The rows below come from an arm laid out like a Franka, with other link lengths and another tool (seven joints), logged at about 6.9 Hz.
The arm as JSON. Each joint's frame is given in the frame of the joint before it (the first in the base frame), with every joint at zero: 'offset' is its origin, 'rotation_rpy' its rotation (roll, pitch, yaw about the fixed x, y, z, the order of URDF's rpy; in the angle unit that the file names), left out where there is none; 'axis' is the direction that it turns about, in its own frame. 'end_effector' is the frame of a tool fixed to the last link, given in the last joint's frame.
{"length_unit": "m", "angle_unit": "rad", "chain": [
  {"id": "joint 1", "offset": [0.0, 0.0, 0.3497], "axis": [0.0, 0.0, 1.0]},
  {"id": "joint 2", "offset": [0.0, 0.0, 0.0], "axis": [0.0, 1.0, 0.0]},
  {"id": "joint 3", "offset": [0.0, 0.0, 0.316], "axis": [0.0, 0.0, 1.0]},
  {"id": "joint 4", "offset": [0.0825, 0.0, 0.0], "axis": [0.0, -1.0, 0.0]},
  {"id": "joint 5", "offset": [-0.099, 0.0, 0.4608], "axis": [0.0, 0.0, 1.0]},
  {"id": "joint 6", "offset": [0.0, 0.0, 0.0], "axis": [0.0, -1.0, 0.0]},
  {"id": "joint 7", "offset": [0.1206, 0.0, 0.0], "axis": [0.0, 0.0, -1.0]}
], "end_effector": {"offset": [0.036, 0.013, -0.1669], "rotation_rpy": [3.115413, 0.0, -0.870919]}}
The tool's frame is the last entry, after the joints.
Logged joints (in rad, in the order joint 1, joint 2, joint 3, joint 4, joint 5, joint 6, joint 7), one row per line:
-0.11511 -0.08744 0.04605 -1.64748 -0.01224 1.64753 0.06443
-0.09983 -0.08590 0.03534 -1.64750 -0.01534 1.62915 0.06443
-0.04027 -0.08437 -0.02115 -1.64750 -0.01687 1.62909 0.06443
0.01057 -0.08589 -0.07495 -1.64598 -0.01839 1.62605 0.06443
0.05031 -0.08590 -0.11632 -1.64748 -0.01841 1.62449 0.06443
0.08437 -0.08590 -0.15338 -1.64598 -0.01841 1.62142 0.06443
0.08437 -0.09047 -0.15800 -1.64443 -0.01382 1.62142 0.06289
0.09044 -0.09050 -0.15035 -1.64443 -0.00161 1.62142 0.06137
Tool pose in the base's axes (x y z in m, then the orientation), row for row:
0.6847 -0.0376 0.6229 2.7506 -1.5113 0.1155
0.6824 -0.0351 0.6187 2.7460 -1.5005 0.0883
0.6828 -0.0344 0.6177 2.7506 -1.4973 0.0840
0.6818 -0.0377 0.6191 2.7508 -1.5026 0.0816
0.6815 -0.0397 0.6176 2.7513 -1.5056 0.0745
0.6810 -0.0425 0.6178 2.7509 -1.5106 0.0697
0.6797 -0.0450 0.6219 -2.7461 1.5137 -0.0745
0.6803 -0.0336 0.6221 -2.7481 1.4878 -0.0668
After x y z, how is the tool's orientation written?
As a rotation vector, in radians.
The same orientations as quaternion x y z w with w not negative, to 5 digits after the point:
0.87583 -0.48122 0.03678 0.00051
0.87717 -0.47931 0.02821 0.00556
0.87798 -0.47793 0.02681 0.00437
0.87730 -0.47922 0.02602 0.00305
0.87699 -0.47992 0.02375 0.00220
0.87632 -0.48121 0.02220 0.00122
-0.87552 0.48260 -0.02375 0.00252
-0.87916 0.47597 -0.02137 0.00794

